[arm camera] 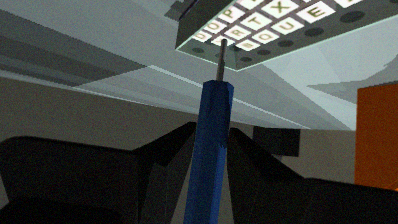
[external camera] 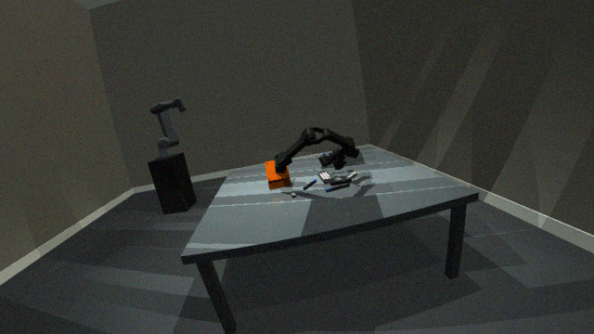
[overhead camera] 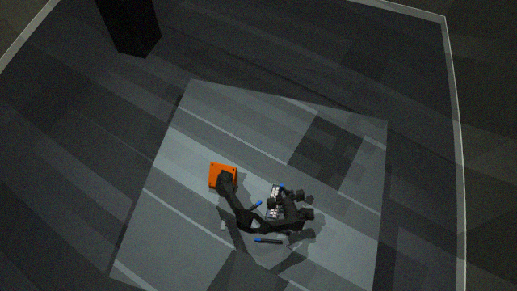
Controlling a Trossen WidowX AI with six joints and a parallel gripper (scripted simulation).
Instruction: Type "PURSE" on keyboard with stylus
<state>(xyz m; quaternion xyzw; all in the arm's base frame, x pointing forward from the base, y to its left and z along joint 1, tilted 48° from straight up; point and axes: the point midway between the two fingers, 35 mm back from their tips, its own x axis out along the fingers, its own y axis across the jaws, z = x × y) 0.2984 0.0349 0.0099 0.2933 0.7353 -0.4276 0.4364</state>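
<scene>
Now: gripper tip 1 cm above the blue stylus. From my gripper tip the other things lie so: white cylinder (14 cm ahead, 10 cm to the right, 8 cm below); then stylus tip (5 cm below); then grey block (22 cm behind, 25 cm to the right, 8 cm below).
</scene>
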